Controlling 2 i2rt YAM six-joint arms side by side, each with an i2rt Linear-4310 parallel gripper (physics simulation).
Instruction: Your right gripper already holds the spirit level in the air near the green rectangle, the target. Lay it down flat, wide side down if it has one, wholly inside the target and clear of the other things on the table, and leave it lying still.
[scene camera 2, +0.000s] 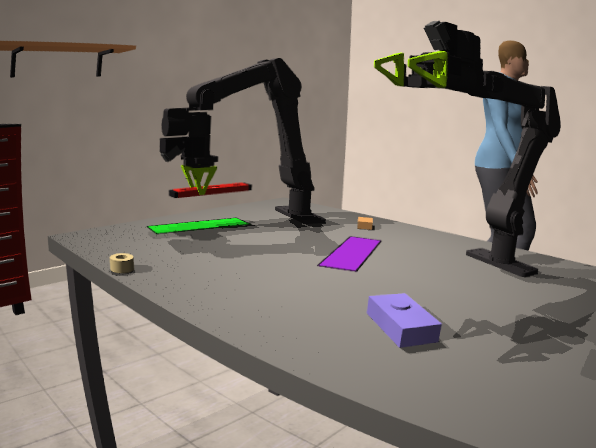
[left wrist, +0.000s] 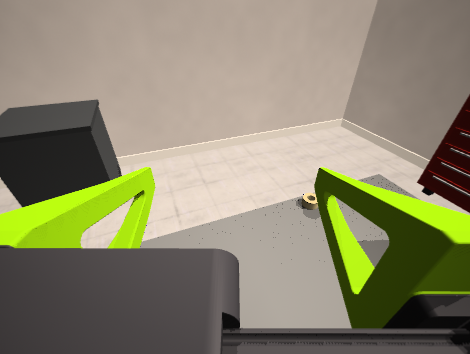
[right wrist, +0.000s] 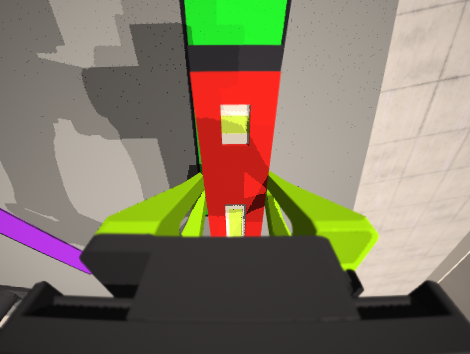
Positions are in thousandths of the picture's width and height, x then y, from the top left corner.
Scene:
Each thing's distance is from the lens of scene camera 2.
left gripper (scene camera 2: 655, 142): 87 cm
right gripper (scene camera 2: 333, 432): 131 cm
violet box (scene camera 2: 674, 711): 72 cm

